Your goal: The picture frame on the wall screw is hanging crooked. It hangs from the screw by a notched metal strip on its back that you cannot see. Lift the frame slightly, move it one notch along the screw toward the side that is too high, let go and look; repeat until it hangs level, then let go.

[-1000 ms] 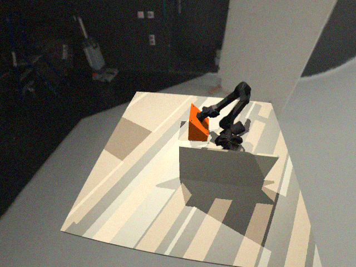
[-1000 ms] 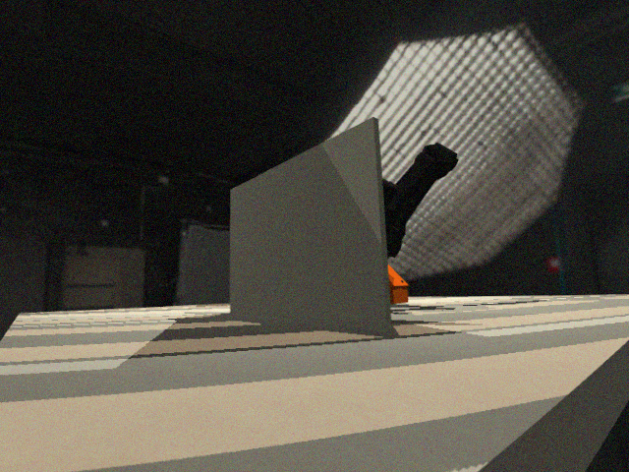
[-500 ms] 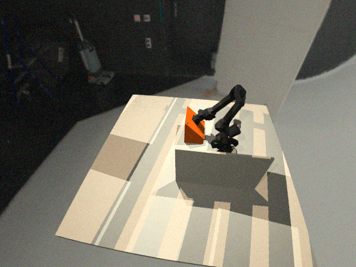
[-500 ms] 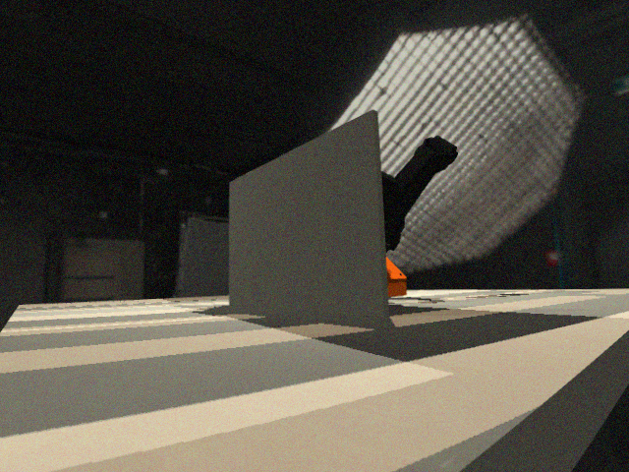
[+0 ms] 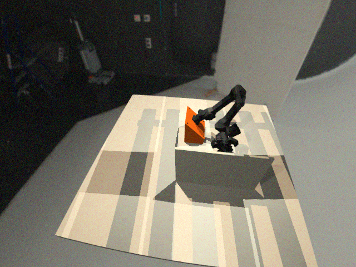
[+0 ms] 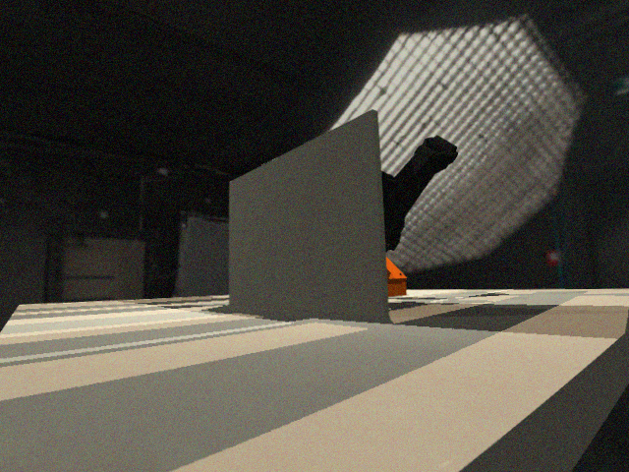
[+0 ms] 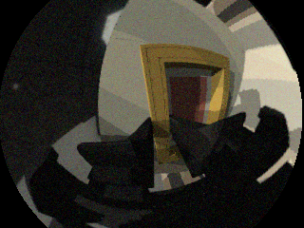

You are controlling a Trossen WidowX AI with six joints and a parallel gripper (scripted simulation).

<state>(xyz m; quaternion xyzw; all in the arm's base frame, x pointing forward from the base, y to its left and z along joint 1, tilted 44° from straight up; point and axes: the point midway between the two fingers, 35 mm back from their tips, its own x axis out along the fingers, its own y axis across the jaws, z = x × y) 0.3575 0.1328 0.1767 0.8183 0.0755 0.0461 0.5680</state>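
Now: gripper tip 5 cm above the picture frame, 2 cm to the left of it and 1 cm short of it. Also, from my gripper tip: wall panel (5 cm below, 2 cm to the right, 2 cm ahead).
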